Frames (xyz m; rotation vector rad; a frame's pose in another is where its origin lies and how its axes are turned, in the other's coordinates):
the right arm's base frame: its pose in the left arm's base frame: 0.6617 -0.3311 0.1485 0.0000 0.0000 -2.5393
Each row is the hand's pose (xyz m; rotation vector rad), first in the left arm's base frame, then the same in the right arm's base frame.
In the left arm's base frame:
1: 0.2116 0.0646 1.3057 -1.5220 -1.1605 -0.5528
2: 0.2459 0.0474 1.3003 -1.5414 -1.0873 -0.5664
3: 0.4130 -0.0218 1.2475 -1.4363 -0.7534 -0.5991
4: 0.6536 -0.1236 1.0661 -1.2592 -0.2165 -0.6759
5: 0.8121 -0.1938 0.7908 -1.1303 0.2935 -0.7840
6: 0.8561 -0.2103 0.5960 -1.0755 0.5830 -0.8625
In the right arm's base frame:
1: 0.1467 -0.5811 1.1572 0.7054 -1.9308 1.1472
2: 0.1282 -0.5475 1.1518 0.6240 -1.9268 1.1602
3: 0.0297 -0.3958 1.0990 0.3201 -1.7399 1.3427
4: -0.1109 -0.1756 0.9176 -0.1831 -1.3910 1.4987
5: -0.2017 -0.0279 0.6423 -0.6642 -1.0708 1.4585
6: -0.2286 0.0106 0.4475 -0.9261 -0.9033 1.3572

